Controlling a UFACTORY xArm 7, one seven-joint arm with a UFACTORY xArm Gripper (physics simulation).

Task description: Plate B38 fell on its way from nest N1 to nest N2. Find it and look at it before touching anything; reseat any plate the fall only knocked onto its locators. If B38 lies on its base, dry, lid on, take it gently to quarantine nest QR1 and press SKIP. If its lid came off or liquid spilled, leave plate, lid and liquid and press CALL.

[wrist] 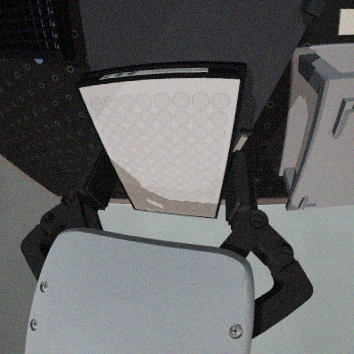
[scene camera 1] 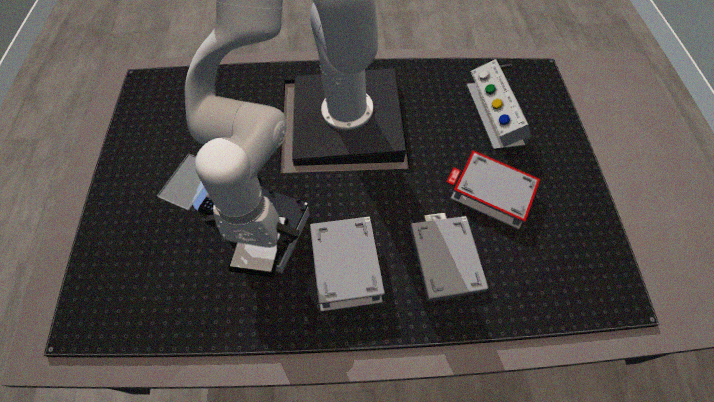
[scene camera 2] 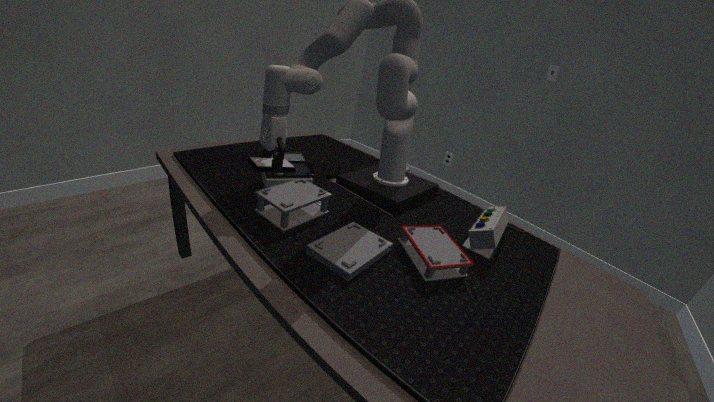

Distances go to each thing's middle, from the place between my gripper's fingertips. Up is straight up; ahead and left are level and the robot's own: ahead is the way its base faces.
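Labels:
My hand: 3 cm above the dark station (scene camera 1: 297, 211), 5 cm past it, 2 cm to the right of it. Counted from my hand: white well plate (scene camera 1: 248, 259), 1 cm above; grey lid (scene camera 1: 183, 188), 6 cm below, 20 cm behind, 18 cm to the right; dark well plate with blue end (wrist: 36, 36), 6 cm below, 16 cm behind, 8 cm to the right. Of the things named here, going by their middles: white well plate nearest to my hand, grey lid farthest from it.

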